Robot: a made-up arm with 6 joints. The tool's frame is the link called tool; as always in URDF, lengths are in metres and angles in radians. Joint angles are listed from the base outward.
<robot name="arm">
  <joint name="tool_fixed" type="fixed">
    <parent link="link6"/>
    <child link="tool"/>
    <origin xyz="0 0 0" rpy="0 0 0"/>
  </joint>
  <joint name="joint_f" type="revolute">
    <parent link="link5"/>
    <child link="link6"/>
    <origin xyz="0 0 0.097" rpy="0 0 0"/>
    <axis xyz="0 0 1"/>
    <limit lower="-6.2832" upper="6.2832"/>
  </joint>
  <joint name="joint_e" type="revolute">
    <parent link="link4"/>
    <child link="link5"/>
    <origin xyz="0 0 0" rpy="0 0 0"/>
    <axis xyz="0 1 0"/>
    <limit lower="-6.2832" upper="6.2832"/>
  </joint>
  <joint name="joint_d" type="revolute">
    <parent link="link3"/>
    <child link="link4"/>
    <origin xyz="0 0 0.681" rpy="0 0 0"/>
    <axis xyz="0 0 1"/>
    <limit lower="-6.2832" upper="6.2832"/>
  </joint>
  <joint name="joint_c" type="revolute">
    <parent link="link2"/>
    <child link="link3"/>
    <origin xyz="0 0 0.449" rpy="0 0 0"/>
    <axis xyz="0 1 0"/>
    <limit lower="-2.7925" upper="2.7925"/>
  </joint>
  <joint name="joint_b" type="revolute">
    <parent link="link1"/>
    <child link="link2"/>
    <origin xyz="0 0.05 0" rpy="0 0 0"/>
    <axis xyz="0 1 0"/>
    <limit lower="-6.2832" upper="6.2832"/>
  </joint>
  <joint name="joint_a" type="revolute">
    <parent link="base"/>
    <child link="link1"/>
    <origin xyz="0 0 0.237" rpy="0 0 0"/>
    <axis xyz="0 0 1"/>
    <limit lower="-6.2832" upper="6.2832"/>
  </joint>
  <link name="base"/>
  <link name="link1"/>
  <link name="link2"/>
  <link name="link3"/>
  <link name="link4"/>
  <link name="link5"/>
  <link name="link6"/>
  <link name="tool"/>
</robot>
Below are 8 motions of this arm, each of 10 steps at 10 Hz.
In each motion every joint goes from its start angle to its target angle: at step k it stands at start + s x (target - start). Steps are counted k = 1, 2, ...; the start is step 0. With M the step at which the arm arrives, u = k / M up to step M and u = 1 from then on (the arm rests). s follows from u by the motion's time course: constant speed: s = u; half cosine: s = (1 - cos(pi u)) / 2; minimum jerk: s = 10 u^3 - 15 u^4 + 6 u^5.
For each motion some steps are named. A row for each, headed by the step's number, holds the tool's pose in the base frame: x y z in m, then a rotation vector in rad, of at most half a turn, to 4 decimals.
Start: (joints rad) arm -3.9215 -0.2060 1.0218 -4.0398 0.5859 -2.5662
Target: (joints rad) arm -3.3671 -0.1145 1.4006 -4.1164 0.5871 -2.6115
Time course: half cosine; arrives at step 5
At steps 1, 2, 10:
1: -0.4110 0.2422 1.1990 -0.6921 -0.3960 2.1858
2: -0.4974 0.2202 1.1314 -0.8298 -0.4432 2.2852
10: -0.6755 0.0580 0.9260 -1.2088 -0.6874 2.4806

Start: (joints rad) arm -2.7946 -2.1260 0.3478 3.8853 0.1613 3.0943
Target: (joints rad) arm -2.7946 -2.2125 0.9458 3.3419 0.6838 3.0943
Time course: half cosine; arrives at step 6
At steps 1, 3, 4, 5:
1: 1.0870 0.3530 -0.1498 -2.1150 0.2250 -1.2782
3: 1.0841 0.3581 -0.0142 -2.1778 -0.1007 -1.3729
4: 1.0698 0.3516 0.0626 -2.2324 -0.2546 -1.4420
5: 1.0536 0.3425 0.1176 -2.2812 -0.3474 -1.4988

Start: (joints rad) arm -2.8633 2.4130 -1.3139 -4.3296 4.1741 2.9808
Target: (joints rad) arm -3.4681 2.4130 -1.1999 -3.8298 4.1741 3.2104
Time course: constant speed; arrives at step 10
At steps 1, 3, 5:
1: -0.8648 -0.1652 0.1511 -2.1384 0.2569 -0.0340
3: -0.8866 -0.0643 0.1311 -2.2005 0.3723 -0.1060
5: -0.8959 0.0388 0.1113 -2.2583 0.4999 -0.1749

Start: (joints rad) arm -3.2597 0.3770 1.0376 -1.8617 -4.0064 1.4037
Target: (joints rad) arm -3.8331 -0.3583 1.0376 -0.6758 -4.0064 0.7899
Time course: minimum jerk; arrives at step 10
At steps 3, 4, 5, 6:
3: -0.6862 0.1714 0.8467 -0.5417 1.6123 0.4958
4: -0.6029 0.2112 0.9103 -0.6781 1.7721 0.3500
5: -0.4978 0.2356 0.9761 -0.8616 1.9447 0.2324
6: -0.3907 0.2345 1.0316 -1.0684 2.0895 0.1826

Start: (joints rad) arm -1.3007 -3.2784 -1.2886 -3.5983 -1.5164 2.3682
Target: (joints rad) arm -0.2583 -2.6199 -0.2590 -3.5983 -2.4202 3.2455
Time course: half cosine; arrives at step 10
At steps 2, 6, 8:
2: 0.2427 -0.6065 -0.4983 -0.5715 -2.5143 -0.0047
6: 0.0058 0.0121 -0.8155 -0.1074 -1.3249 -0.2314
8: -0.2965 0.1312 -0.7700 0.0702 -0.7145 0.0959

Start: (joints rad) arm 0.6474 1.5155 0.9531 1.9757 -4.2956 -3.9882
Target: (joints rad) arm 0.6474 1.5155 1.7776 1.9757 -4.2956 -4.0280
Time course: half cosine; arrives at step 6
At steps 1, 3, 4, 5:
1: 0.5975 0.6167 -0.2411 -0.9800 -0.2710 0.5618
3: 0.4372 0.4954 -0.3492 -1.0913 0.0354 0.7171
4: 0.3340 0.4175 -0.3771 -1.1486 0.2170 0.8030
5: 0.2568 0.3591 -0.3803 -1.1872 0.3521 0.8641

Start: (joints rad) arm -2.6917 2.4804 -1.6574 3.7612 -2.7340 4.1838
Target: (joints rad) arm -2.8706 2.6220 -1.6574 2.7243 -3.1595 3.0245
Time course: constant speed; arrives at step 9
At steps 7, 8, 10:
7: -0.6601 -0.2631 0.1964 -2.6326 0.0126 -1.1373
8: -0.6616 -0.2494 0.1889 -2.5940 0.0240 -1.2249
10: -0.6628 -0.2368 0.1813 -2.5631 0.0423 -1.3161

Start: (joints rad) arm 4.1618 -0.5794 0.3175 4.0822 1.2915 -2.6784
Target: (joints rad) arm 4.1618 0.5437 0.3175 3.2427 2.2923 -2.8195
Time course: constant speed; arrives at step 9
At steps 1, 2, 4, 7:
1: 0.1673 0.3140 1.3224 -1.2102 -0.9243 -0.5916
2: 0.1035 0.1998 1.3474 -1.2330 -0.9704 -0.7363
4: -0.0231 -0.0350 1.3499 -1.2921 -0.9880 -1.0120
7: -0.2017 -0.3780 1.2331 -1.4004 -0.8432 -1.3340

